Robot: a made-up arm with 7 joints.
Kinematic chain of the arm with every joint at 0, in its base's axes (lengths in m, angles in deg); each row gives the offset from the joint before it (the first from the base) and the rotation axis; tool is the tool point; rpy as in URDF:
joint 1: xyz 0.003 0.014 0.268 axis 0 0.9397 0.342
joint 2: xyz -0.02 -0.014 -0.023 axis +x
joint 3: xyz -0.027 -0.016 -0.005 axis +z
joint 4: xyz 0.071 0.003 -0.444 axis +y
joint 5: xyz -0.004 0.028 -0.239 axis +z
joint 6: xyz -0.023 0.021 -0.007 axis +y
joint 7: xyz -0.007 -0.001 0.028 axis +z
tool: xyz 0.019 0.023 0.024 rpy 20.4 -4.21 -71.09
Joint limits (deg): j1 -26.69..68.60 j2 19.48..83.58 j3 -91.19..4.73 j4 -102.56..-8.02 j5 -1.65..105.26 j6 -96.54..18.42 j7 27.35..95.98
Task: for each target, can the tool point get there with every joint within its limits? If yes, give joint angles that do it. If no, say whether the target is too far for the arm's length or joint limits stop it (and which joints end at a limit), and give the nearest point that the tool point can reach.
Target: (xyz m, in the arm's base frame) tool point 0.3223 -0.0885 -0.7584
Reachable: no: too far | nearest point 0.2349 -0.0120 -0.4597 | short by 0.321 m
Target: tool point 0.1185 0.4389 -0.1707
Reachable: yes | joints 7.11 72.25 -55.58 -91.37 14.74 -79.62 48.56
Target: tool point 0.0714 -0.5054 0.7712
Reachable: no: joint limits stop it (at a limit: joint 1, joint 2, joint 3, joint 4, joint 5, joint 7) | nearest point -0.4324 -0.3126 0.0959 | short by 0.864 m
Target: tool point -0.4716 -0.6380 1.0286
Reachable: no: too far | nearest point -0.4338 -0.3067 0.0983 | short by 0.988 m
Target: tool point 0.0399 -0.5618 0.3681
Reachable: no: joint limits stop it (at a limit: joint 1, joint 2, joint 3, joint 4, joint 5, joint 6, joint 7) | nearest point -0.4258 -0.3340 0.0784 | short by 0.594 m
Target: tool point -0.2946 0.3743 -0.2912
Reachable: yes | joints 32.15 36.45 -25.66 -34.08 24.12 -80.87 53.58
